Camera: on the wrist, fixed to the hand. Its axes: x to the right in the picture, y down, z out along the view.
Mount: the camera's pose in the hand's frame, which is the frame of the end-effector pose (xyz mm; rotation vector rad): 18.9 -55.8 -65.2 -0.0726 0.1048 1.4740
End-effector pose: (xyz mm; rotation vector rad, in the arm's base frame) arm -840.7 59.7 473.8 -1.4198 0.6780 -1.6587
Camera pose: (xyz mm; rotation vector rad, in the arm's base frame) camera -917.8 64.7 515.6 -0.4830 1.3725 -0.5024
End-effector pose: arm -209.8 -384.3 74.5 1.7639 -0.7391 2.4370
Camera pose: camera -257.1 -313.3 95.6 -0.5412 1.4224 -1.4990
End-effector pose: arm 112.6 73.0 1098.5 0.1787 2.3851 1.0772
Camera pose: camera 68.5 -2.0 1086.2 -1.7898 -1.7681 -1.4564
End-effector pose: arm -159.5 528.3 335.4 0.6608 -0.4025 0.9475
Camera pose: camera -100.1 560.9 279.5 0.1413 -0.8480 2.3251
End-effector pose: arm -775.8 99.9 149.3 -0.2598 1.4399 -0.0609
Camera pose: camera -831.0 32.9 135.8 0.7883 1.4345 1.1804
